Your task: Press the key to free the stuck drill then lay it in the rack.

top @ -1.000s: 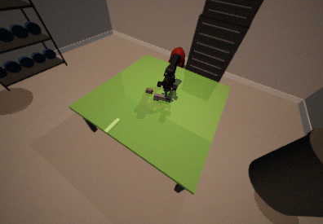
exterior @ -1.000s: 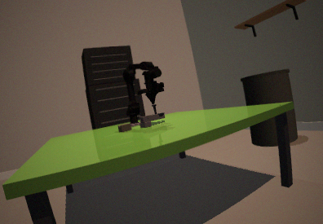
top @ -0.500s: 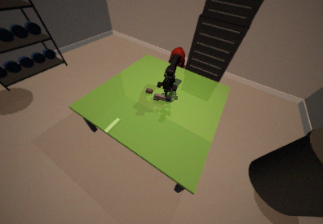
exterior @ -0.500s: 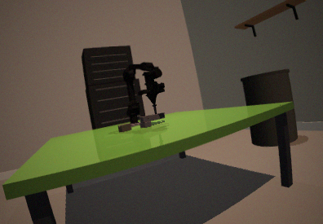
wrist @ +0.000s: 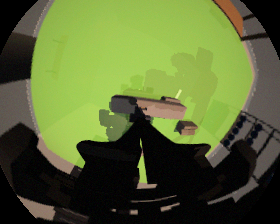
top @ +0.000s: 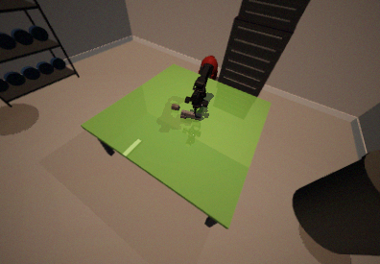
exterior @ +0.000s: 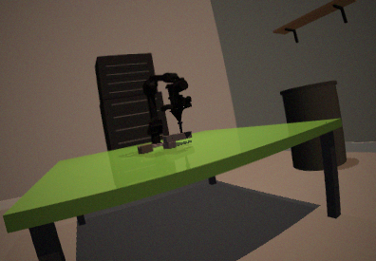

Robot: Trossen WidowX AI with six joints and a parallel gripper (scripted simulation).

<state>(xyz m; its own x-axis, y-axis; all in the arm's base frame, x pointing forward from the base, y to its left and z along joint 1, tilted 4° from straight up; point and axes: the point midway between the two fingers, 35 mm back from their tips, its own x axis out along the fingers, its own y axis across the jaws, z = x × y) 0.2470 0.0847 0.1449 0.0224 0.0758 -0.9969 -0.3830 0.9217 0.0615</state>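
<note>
The tan drill lies 80 mm below my gripper tip, 50 mm to the right of it and 20 mm ahead of it. The rest, counted from my gripper tip: grey block (90 mm below, 40 mm to the right, 10 mm ahead).
</note>
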